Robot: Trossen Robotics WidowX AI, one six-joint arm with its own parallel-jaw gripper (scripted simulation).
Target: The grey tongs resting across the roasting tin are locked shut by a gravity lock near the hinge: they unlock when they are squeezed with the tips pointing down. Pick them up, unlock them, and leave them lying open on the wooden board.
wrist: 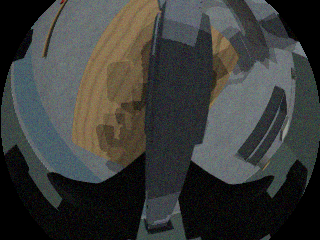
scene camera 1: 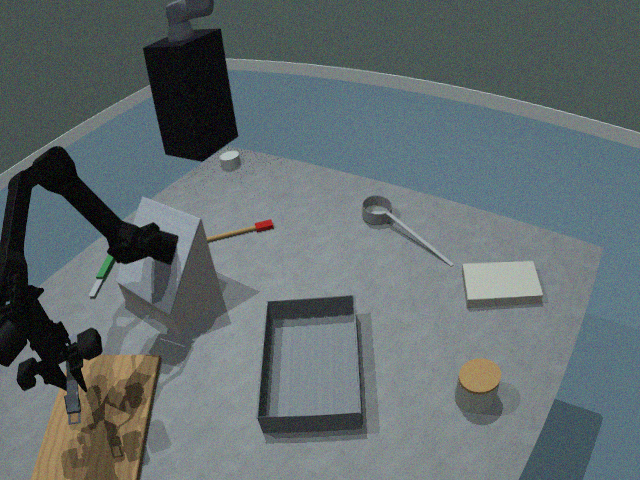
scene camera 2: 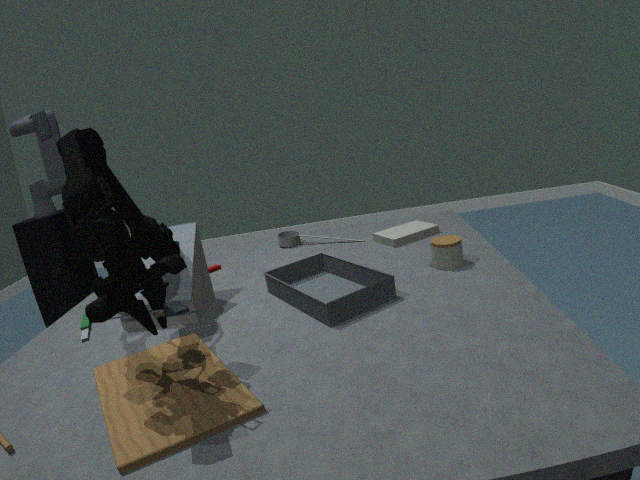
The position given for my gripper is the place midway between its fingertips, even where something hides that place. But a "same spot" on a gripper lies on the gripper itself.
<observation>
My gripper shows in the wrist view, in scene camera 1 and in scene camera 2 (pixel 160 331). One and the same spot on my gripper: (wrist: pixel 119 200) is (scene camera 1: pixel 58 365). One and the same spot on a wooden board: (wrist: pixel 109 119) is (scene camera 2: pixel 151 411).
</observation>
